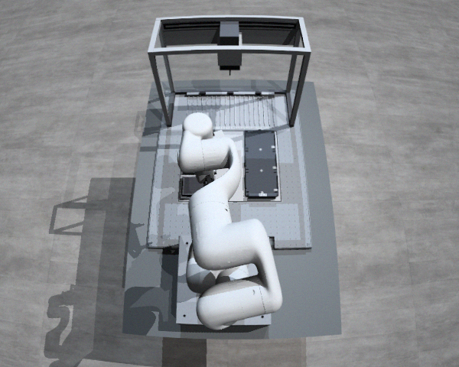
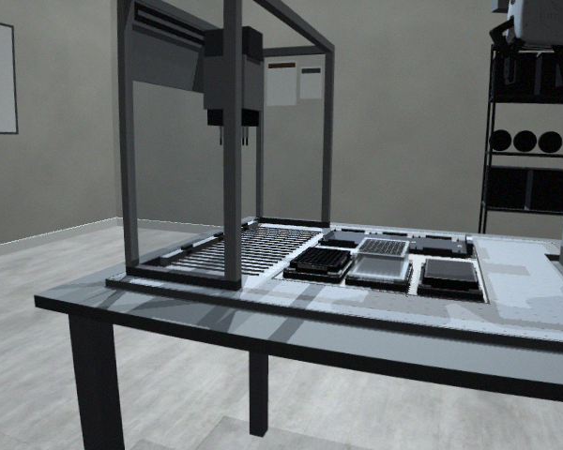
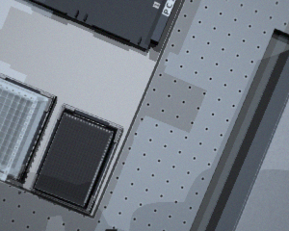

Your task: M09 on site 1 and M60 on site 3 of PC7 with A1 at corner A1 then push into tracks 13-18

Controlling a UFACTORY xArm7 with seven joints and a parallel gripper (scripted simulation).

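Right now my hand is 33 cm above the nest S1, 13 cm short of it and 3 cm to the right of it. Also, from my hand: deep-well block M09: 31 cm below, 24 cm ahead, 1 cm to the left; then nest S2: 33 cm below, 24 cm ahead, 1 cm to the left; then plate carrier PC7: 32 cm below, 24 cm to the right, 21 cm ahead.
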